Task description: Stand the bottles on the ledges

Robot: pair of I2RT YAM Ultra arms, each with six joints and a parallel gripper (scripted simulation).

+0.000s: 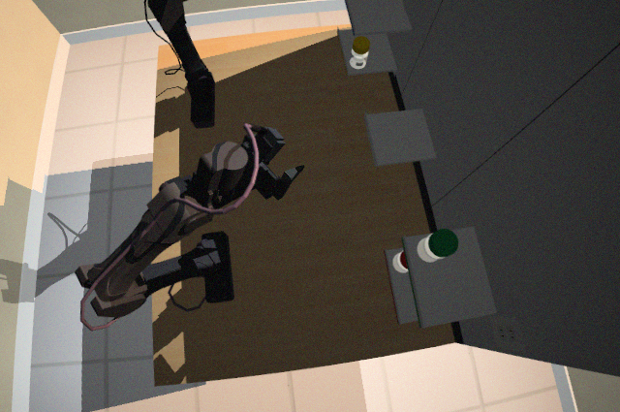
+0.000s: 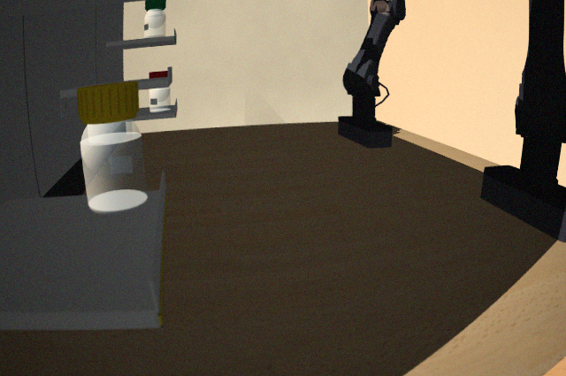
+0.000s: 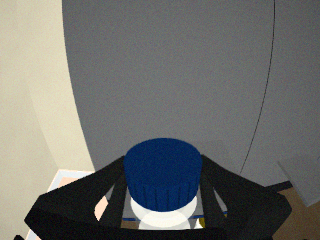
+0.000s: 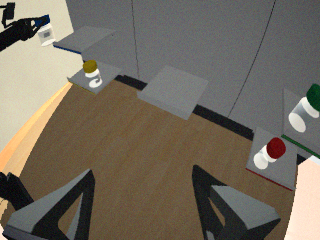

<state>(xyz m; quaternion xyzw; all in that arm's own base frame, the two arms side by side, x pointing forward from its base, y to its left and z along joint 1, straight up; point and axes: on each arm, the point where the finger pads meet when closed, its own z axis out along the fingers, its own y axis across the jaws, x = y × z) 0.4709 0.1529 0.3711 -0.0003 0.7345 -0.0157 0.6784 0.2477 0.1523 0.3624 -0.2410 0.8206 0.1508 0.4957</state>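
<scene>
My left gripper is now 3 cm short of the blue strip, 5 cm to the left of it and 14 cm above it. Round my left hand: yellow strip: 3 cm ahead, 5 cm to the right, 33 cm below; blue-capped bottle: 5 cm below; yellow-capped bottle: 7 cm ahead, 11 cm to the right, 27 cm below.
</scene>
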